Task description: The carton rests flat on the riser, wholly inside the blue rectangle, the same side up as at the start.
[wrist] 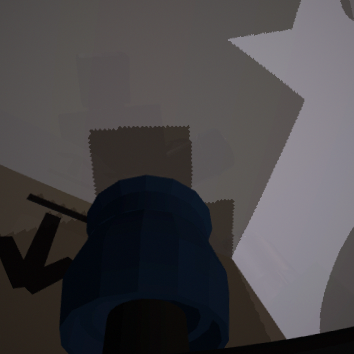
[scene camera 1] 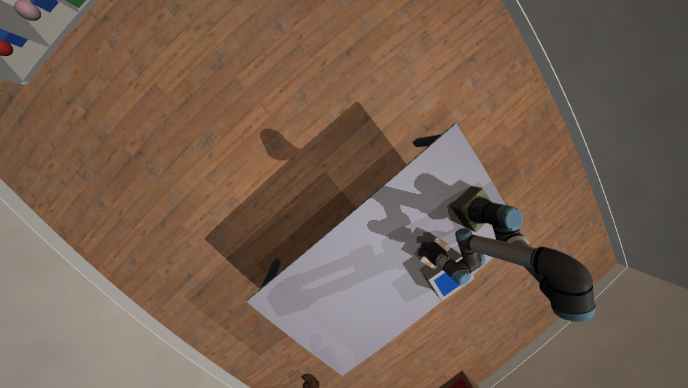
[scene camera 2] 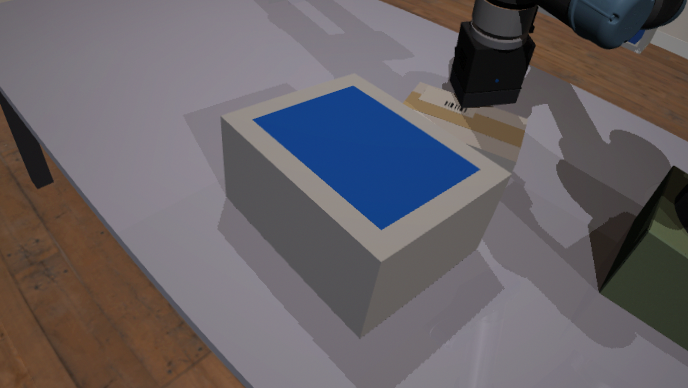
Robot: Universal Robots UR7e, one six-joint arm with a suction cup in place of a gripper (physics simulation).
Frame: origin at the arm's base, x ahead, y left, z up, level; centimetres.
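Seen in the pictures: end effector, tool point: (wrist: 148, 229) (scene camera 1: 423, 243); arm's base, origin of the base link: (scene camera 1: 478, 210).
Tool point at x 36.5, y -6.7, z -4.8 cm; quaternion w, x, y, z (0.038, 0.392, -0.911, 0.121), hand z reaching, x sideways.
Offsets run from my tool point to a thing's top centre. "*": to the spot under its first point. Level surfaces: height alone.
The carton {dz +3.5, dx -0.9, dy +8.3 cm} (scene camera 2: 500, 128) (scene camera 1: 427, 262) is a tan cardboard box with a tape strip and a barcode. It lies on the white table {dz -5.3 cm} (scene camera 2: 119, 72) just behind the riser {dz +6.7, dx +2.7, dy +27.7 cm} (scene camera 2: 308, 192), whose far edge hides part of it. The blue rectangle {dz +6.7, dx +2.7, dy +27.7 cm} (scene camera 2: 365, 154) (scene camera 1: 446, 284) on top of the riser is bare. My suction gripper (scene camera 2: 476, 102) (scene camera 1: 428, 250) (wrist: 147, 218) hangs right over the carton's far end, near the barcode. In the wrist view the dark blue cup stands over the carton's edge {* dz -0.7, dx +2.1, dy +2.7 cm} (wrist: 35, 246), which bears black arrow marks. I cannot tell whether the cup touches it. The suction holds nothing.
A dark green block (scene camera 2: 650, 250) (scene camera 1: 464, 207) stands on the table to the right of the riser, with the arm rising from it. The table's front edge runs close to the riser. A shelf with coloured things (scene camera 1: 27, 28) stands far off on the wooden floor.
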